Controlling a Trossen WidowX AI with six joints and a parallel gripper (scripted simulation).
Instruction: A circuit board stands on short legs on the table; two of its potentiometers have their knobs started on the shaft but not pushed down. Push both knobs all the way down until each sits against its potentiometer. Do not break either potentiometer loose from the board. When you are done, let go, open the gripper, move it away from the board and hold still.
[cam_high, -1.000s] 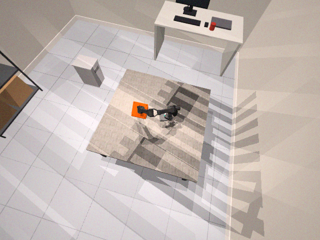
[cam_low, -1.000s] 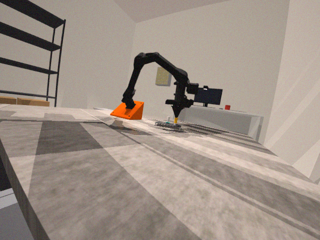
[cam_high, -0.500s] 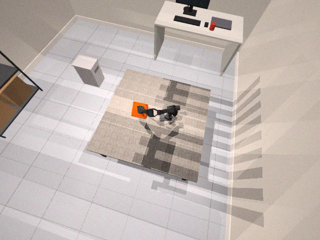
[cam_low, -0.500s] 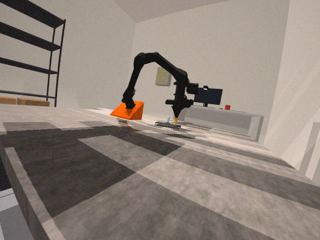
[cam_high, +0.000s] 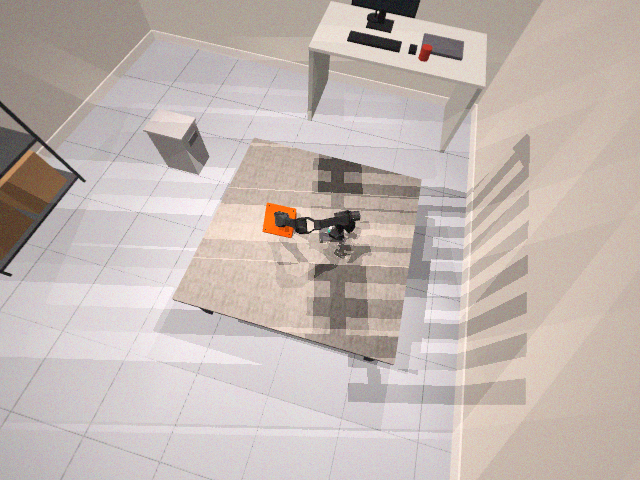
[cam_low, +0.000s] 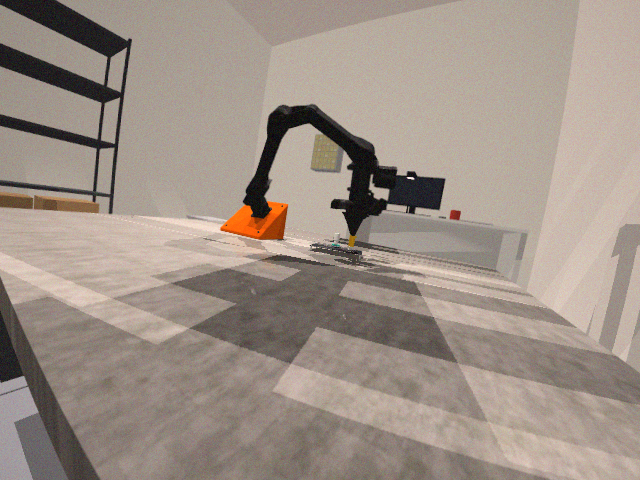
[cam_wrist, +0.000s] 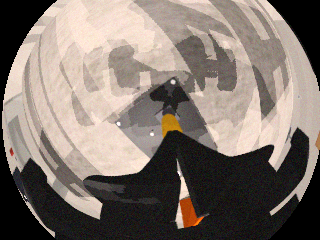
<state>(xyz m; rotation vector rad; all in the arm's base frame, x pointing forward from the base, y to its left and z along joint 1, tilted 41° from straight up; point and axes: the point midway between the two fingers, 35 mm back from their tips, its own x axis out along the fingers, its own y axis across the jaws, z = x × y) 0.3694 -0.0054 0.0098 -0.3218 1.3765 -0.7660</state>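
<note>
Right now the orange knob is 10 mm below my gripper tip. Also, from my gripper tip: white knob: 60 mm behind, 20 mm to the left, 20 mm below.
</note>
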